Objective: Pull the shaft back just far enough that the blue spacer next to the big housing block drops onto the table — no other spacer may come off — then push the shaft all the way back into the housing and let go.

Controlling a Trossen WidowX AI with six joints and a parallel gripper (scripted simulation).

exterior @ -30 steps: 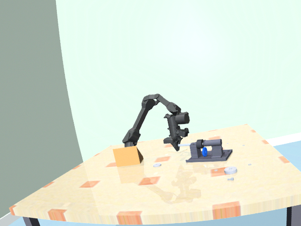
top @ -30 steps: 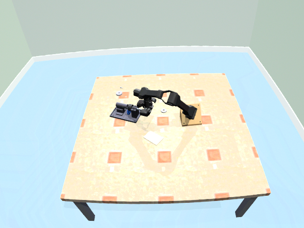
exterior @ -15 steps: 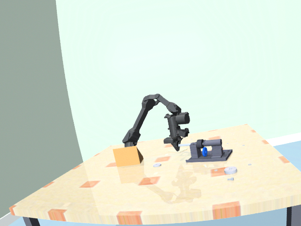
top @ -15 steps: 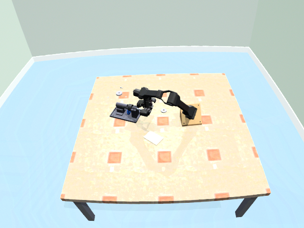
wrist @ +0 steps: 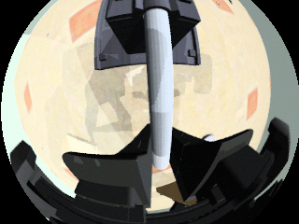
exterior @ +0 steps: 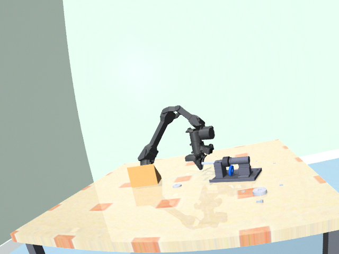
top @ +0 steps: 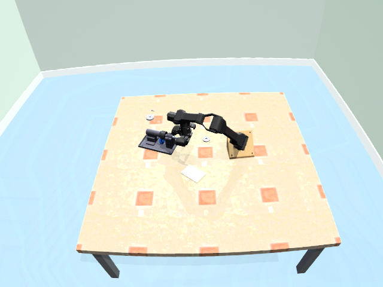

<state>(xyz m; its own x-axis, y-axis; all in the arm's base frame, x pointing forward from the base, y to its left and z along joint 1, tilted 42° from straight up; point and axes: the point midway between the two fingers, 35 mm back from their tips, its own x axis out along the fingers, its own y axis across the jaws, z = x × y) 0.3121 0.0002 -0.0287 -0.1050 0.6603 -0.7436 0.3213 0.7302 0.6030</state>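
Right now the steel shaft is 7 cm ahead of my gripper tip, 2 cm to the right of it and 3 cm above it. The rest, counted from my gripper tip: dark spacer: 14 cm ahead, 5 cm to the right, 3 cm above; pale sheet: 4 cm behind, 19 cm to the left, 4 cm below; blue spacer: 16 cm ahead, 5 cm to the right, 1 cm below.
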